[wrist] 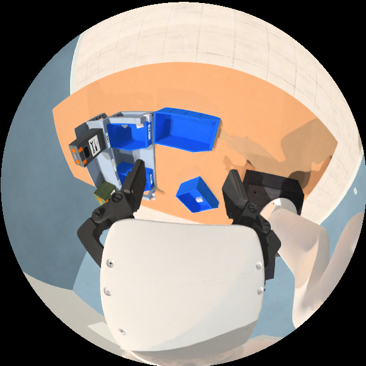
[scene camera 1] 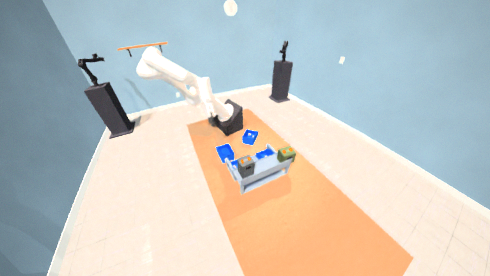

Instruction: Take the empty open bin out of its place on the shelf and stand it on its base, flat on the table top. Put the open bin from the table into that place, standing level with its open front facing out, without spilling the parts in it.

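An empty blue open bin (scene camera 1: 225,153) (wrist: 185,132) stands upright on the orange table top, close beside one end of the grey shelf (scene camera 1: 263,173) (wrist: 106,169). A smaller-looking blue open bin (scene camera 1: 250,136) (wrist: 192,196) with pale parts in it stands on the table between the shelf and the robot base. Two blue bins sit on the shelf, one (scene camera 1: 234,164) (wrist: 127,137) near the empty bin and one (scene camera 1: 265,154) (wrist: 129,171) farther along, with a bare place between them. My gripper (scene camera 1: 213,120) (wrist: 186,173) is open and empty, above the table; the parts bin shows between its fingers in the wrist view.
A dark grey box (scene camera 1: 246,167) (wrist: 89,148) and a green box (scene camera 1: 286,154) (wrist: 103,192) with orange details stand on top of the shelf. The black robot base (scene camera 1: 232,120) (wrist: 276,186) is beyond the parts bin, at the table's far end in the scene view.
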